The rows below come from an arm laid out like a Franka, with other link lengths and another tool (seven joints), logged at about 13 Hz.
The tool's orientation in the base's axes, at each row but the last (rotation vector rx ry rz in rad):
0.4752, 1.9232, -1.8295
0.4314, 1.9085, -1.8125
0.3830, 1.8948, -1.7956
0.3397, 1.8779, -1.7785
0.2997, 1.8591, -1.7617
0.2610, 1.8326, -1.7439
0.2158, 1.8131, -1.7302
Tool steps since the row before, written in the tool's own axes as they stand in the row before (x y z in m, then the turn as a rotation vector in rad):
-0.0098, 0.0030, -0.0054, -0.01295, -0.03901, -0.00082
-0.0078, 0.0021, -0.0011, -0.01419, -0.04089, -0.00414
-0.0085, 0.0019, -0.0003, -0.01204, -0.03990, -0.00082
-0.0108, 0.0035, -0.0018, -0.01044, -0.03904, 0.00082
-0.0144, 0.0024, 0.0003, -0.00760, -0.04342, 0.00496
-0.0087, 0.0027, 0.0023, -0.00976, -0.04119, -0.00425
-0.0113, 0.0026, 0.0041, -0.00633, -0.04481, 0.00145
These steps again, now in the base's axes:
0.0094, 0.0061, 0.0028, -0.00986, -0.00104, 0.03990
0.0075, 0.0020, 0.0024, -0.01021, 0.00222, 0.04221
0.0081, 0.0016, 0.0029, -0.01096, -0.00125, 0.04020
0.0104, 0.0040, 0.0028, -0.01151, -0.00304, 0.03863
0.0131, 0.0030, 0.0056, -0.01513, -0.00815, 0.04089
0.0091, 0.0003, 0.0024, -0.01478, 0.00151, 0.03987
0.0116, -0.0003, 0.0040, -0.01758, -0.00537, 0.04138

